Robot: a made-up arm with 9 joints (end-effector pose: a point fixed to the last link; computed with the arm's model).
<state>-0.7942 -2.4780 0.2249 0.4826 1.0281 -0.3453 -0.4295 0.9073 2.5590</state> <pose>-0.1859 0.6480 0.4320 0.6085 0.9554 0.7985</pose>
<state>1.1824 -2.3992 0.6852 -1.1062 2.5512 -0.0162 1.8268 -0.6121 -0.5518</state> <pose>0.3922 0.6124 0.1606 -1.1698 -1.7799 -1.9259</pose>
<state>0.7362 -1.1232 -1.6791 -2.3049 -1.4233 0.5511 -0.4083 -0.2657 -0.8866</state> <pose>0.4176 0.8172 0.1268 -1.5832 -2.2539 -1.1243</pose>
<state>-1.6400 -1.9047 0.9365 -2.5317 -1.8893 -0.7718 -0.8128 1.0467 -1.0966</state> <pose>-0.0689 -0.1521 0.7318 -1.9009 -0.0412 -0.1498</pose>
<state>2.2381 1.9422 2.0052 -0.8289 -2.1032 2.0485 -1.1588 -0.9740 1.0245</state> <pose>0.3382 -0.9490 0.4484 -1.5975 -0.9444 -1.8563</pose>
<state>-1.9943 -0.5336 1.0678 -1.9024 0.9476 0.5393 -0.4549 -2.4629 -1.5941</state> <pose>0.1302 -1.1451 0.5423 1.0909 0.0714 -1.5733</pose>
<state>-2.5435 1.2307 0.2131 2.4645 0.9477 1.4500 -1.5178 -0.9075 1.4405</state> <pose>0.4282 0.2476 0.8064 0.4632 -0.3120 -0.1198</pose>
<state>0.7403 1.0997 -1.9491 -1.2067 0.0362 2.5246 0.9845 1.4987 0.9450</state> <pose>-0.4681 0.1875 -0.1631 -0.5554 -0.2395 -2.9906</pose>
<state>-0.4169 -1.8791 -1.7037 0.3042 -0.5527 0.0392 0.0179 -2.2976 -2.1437</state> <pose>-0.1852 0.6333 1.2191 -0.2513 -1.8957 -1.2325</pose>
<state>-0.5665 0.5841 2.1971 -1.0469 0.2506 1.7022 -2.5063 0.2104 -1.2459</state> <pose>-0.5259 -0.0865 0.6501 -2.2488 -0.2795 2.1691</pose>
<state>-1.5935 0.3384 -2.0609 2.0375 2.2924 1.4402 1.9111 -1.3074 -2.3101</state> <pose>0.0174 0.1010 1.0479 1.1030 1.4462 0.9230</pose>
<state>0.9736 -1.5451 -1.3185 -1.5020 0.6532 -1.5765 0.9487 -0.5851 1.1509</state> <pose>-0.7180 0.3705 -0.1152 -1.0760 1.3133 2.0714</pose>
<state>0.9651 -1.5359 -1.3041 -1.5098 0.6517 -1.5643 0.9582 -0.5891 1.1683</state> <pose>-0.7239 0.3843 -0.1124 -1.0442 1.3001 2.0656</pose>
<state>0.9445 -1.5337 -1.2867 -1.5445 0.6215 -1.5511 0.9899 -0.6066 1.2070</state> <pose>-0.7311 0.4305 -0.0984 -0.9439 1.2614 2.0446</pose>
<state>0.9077 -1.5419 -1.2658 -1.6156 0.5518 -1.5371 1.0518 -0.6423 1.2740</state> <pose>-0.7327 0.5196 -0.0629 -0.7550 1.1857 1.9975</pose>
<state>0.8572 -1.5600 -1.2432 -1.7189 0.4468 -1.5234 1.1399 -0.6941 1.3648</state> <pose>-0.7148 0.6403 0.0029 -0.4983 1.0759 1.9150</pose>
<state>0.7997 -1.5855 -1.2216 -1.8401 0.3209 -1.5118 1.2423 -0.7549 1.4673</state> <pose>-0.6667 0.7646 0.0973 -0.2184 0.9488 1.7966</pose>
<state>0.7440 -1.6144 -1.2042 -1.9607 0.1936 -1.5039 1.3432 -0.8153 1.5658</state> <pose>-0.5928 0.8636 0.2029 0.0369 0.8294 1.6566</pose>
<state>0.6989 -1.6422 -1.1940 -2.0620 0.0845 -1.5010 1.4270 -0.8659 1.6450</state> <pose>-0.5138 0.9246 0.2937 0.2310 0.7405 1.5233</pose>
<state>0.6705 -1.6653 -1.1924 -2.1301 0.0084 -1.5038 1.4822 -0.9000 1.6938</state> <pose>-0.4532 0.9538 0.3510 0.3468 0.6937 1.4264</pose>
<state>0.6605 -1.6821 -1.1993 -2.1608 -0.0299 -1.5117 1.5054 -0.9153 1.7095</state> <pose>-0.4231 0.9640 0.3713 0.3879 0.6880 1.3813</pose>
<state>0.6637 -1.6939 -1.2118 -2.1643 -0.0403 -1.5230 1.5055 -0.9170 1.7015</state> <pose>-0.4179 0.9647 0.3659 0.3790 0.7089 1.3766</pose>
